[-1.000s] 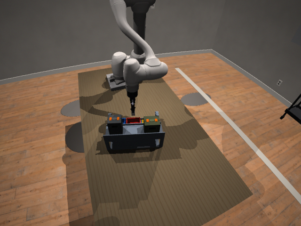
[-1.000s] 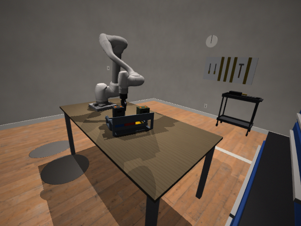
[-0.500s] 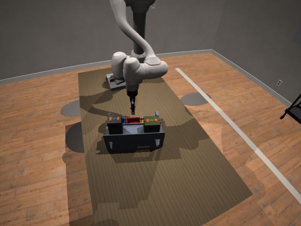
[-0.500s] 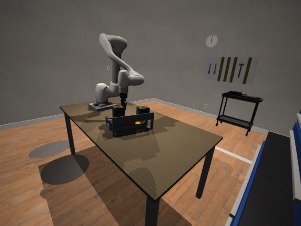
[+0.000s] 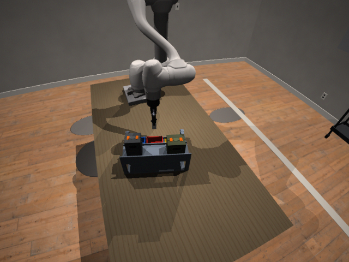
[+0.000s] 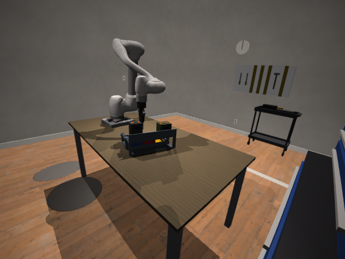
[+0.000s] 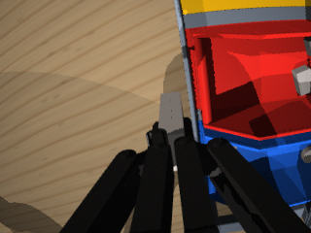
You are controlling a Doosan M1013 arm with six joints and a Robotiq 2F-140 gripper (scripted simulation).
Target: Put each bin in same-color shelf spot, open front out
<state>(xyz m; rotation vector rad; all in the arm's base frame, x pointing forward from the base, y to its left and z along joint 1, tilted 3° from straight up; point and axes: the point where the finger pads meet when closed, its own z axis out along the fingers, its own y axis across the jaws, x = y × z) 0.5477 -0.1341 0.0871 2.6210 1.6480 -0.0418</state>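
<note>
Right now my hand is 100 mm short of the red bin, 50 mm to the left of it and 80 mm above it. Also, from my hand: green toolbox (240 mm ahead, 10 mm to the left, 30 mm above); then dark box (140 mm ahead, 190 mm to the right, 40 mm above); then blue bin (50 mm ahead, 150 mm to the right, 80 mm below).
</note>
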